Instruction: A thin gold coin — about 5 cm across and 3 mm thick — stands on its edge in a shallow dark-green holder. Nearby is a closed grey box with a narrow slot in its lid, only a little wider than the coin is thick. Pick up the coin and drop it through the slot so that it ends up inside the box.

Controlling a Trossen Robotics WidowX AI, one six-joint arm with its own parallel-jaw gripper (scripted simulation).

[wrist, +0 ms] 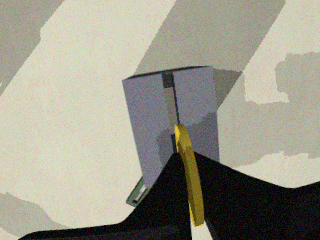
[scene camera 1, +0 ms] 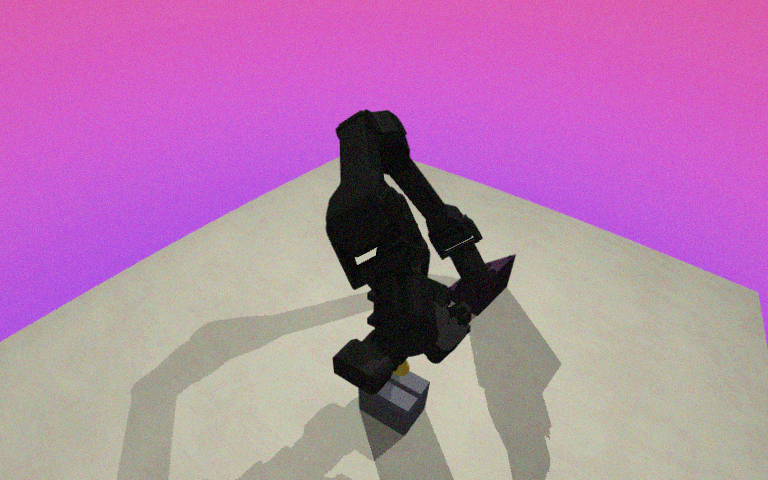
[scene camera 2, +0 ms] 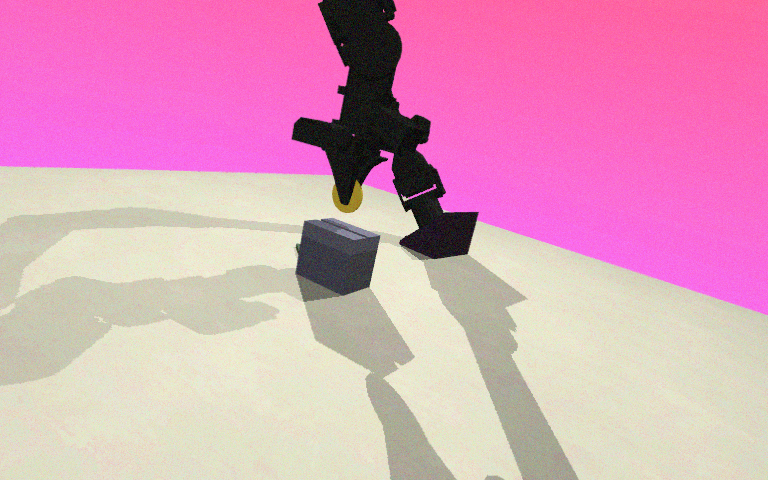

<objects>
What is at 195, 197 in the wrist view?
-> A gold coin.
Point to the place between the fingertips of my gripper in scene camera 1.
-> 393, 367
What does my gripper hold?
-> A gold coin.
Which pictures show my gripper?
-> The wrist view, scene camera 1 and scene camera 2: all of them.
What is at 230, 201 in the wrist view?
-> My gripper.
</objects>
